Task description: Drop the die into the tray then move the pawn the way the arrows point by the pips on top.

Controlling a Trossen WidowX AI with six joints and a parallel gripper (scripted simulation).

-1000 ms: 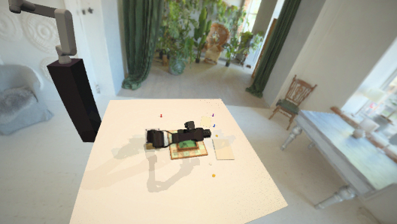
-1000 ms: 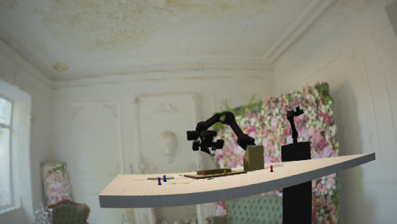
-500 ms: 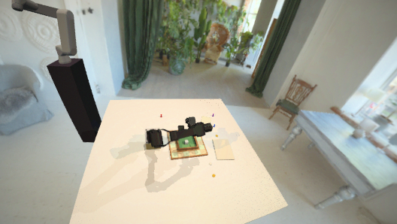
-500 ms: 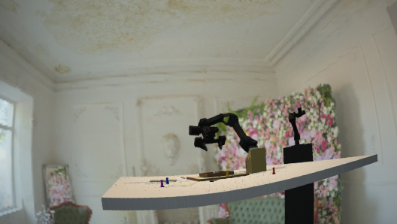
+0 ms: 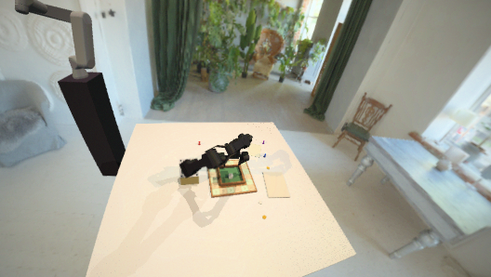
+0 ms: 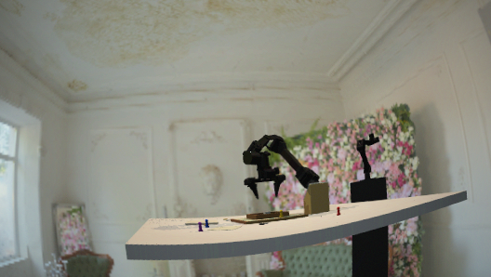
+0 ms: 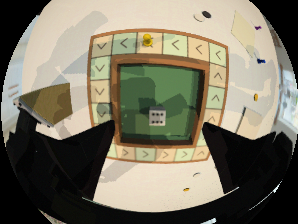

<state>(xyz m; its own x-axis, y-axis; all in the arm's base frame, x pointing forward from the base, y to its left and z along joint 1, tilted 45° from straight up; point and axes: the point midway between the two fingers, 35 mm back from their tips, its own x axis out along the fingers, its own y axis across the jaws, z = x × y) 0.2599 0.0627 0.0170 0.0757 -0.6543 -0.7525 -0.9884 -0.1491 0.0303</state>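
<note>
Now: the yellow pawn 100 mm to the left of my gripper tip, 80 mm below it and 30 mm behind it. From my gripper tip the other things lie so: green dice tray 100 mm below; white die 80 mm below, 20 mm to the right; blue pawn 290 mm ahead, 190 mm to the left, 90 mm below.
</note>
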